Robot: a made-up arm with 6 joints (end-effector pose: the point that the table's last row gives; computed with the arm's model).
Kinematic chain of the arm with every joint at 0, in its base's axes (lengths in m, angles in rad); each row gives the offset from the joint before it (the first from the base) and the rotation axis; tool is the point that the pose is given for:
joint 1: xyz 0 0 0.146 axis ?
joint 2: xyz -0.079 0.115 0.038 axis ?
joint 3: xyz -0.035 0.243 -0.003 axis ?
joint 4: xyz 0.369 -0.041 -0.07 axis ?
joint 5: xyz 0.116 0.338 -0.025 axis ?
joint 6: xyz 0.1 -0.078 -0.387 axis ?
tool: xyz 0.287 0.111 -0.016
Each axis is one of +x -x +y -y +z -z.
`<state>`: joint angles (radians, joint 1 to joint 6).
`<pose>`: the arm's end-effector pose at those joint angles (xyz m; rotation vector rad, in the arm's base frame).
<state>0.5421 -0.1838 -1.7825 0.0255 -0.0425 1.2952</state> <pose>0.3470 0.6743 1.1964 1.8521 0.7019 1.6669</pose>
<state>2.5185 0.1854 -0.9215 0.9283 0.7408 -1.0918</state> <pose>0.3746 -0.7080 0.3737 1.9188 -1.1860 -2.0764</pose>
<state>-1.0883 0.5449 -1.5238 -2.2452 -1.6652 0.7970</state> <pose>0.7210 -0.8634 -0.1580 1.8937 -1.5319 -1.1373</pose>
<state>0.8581 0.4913 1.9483 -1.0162 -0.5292 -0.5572</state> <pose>0.8190 -0.4464 0.1038 -0.9883 -0.8080 -0.6583</pose>
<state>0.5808 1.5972 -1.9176 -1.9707 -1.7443 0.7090</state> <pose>0.3677 -0.3627 -0.9491 -0.8699 0.9973 1.0038</pose>
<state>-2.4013 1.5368 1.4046 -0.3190 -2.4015 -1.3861</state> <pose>0.2344 0.3099 0.6963 0.8306 2.4426 -1.4723</pose>
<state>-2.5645 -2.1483 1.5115 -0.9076 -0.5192 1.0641</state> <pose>-0.3462 -1.0994 -0.4317 -2.4588 1.5051 1.0316</pose>
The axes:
joint 1: +x
joint 2: -z
joint 3: -x
joint 4: +z
joint 5: -x
joint 6: +y

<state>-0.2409 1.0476 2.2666 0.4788 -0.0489 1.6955</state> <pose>-0.4468 -0.3709 0.4657 0.8299 -1.8066 1.8076</pose>
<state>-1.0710 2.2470 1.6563 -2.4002 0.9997 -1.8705</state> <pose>-0.2613 0.2140 0.5566 0.8943 -1.5329 0.7262</pose>
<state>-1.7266 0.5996 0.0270 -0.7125 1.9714 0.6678</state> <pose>0.2231 0.2039 0.4928 1.4159 0.0162 2.2433</pose>
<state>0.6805 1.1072 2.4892 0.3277 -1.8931 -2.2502</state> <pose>-0.0686 0.0279 -0.1011 -0.8235 -1.1062 -0.5998</pose>
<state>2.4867 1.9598 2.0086 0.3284 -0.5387 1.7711</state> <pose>-0.7543 0.0796 0.4646 0.2650 -1.9792 -1.3770</pose>
